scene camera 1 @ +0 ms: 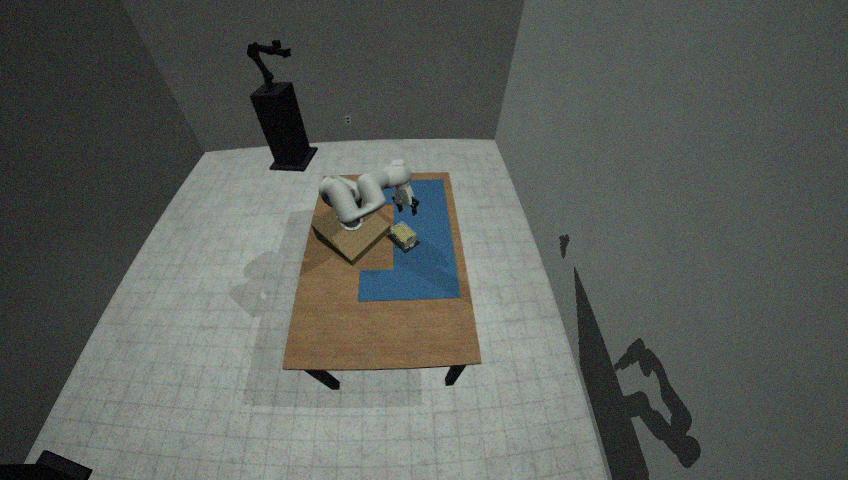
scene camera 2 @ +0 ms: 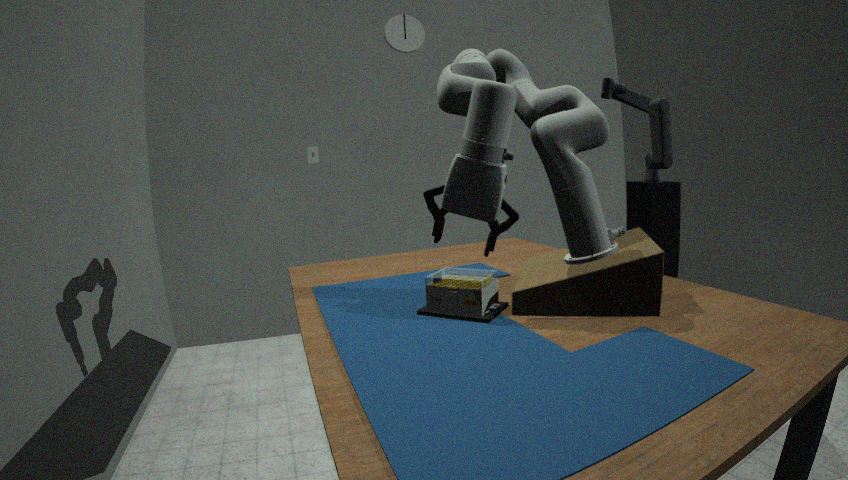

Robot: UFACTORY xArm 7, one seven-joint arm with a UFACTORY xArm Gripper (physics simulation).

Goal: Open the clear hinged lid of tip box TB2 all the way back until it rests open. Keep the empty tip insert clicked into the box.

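Frame: origin at the arm's base, x back, y right, z up, level; metres.
Where they show: gripper, fingertip midpoint: [scene camera 1: 407, 212] [scene camera 2: 461, 247]; arm's base, link origin: [scene camera 2: 591, 254].
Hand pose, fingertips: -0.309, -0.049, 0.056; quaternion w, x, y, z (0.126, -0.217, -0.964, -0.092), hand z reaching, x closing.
Note:
Each offset is from my fingertips to the top centre of the thing, as dx, dy, dz. "spot": to the spot under its first point. Level surfaces: height alone.
The tip box {+0.017, +0.072, -0.067} [scene camera 1: 404, 236] [scene camera 2: 455, 300] stands upright on a dark base plate {spot: -0.025, +0.133, -0.136} [scene camera 1: 409, 248] [scene camera 2: 425, 312] beside the wooden wedge. Its clear lid {spot: -0.018, +0.083, -0.067} [scene camera 2: 443, 274] lies over the top and looks closed. The yellow insert {+0.017, +0.072, -0.069} [scene camera 1: 402, 230] [scene camera 2: 467, 281] shows through the clear lid and sits level in the box; whether it is clicked in cannot be told. My gripper [scene camera 1: 407, 209] [scene camera 2: 463, 246] is open, with its fingers wide apart and nothing between them. It hangs above the box, clear of the lid, towards its back side in the scene camera 2 view. No label can be read on the box.
The wooden wedge [scene camera 1: 354, 240] [scene camera 2: 586, 294] carries my arm's base close beside the tip box. A blue mat {dz -0.144} [scene camera 1: 410, 285] [scene camera 2: 452, 386] covers part of the wooden table {dz -0.147} [scene camera 1: 380, 333] [scene camera 2: 351, 428]. A second, dark arm [scene camera 1: 260, 62] [scene camera 2: 659, 133] stands on a black pedestal [scene camera 1: 282, 127] [scene camera 2: 653, 220] away from the table.

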